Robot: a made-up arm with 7 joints. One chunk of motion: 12 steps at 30 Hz.
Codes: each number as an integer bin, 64 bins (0 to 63) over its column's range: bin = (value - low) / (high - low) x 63, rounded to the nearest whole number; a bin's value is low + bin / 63 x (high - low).
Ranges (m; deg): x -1.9..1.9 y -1.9..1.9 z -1.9..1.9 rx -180..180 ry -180..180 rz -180..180
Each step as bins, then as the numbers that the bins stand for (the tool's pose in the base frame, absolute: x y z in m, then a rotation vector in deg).
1 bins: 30 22 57 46 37 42
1 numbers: -0.0905 -0.5730 1.5381 82.86 31.43 60.00
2 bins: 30 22 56 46 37 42
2 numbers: -0.0905 -0.5730 1.4778 82.86 31.43 60.00
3 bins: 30 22 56 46 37 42
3 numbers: -0.0905 -0.5730 1.4778 82.86 31.43 60.00
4 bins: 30 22 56 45 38 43
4 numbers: -0.0905 -0.5730 1.4778 77.14 37.14 65.71
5 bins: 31 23 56 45 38 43
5 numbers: -0.0302 -0.5127 1.4778 77.14 37.14 65.71
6 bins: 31 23 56 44 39 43
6 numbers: -0.0302 -0.5127 1.4778 71.43 42.86 65.71
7 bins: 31 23 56 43 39 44
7 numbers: -0.0302 -0.5127 1.4778 65.71 42.86 71.43
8 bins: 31 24 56 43 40 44
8 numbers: -0.0302 -0.4524 1.4778 65.71 48.57 71.43
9 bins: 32 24 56 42 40 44
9 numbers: 0.0302 -0.4524 1.4778 60.00 48.57 71.43
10 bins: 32 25 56 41 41 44
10 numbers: 0.0302 -0.3921 1.4778 54.29 54.29 71.43
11 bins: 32 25 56 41 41 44
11 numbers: 0.0302 -0.3921 1.4778 54.29 54.29 71.43
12 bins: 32 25 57 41 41 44
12 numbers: 0.0302 -0.3921 1.5381 54.29 54.29 71.43
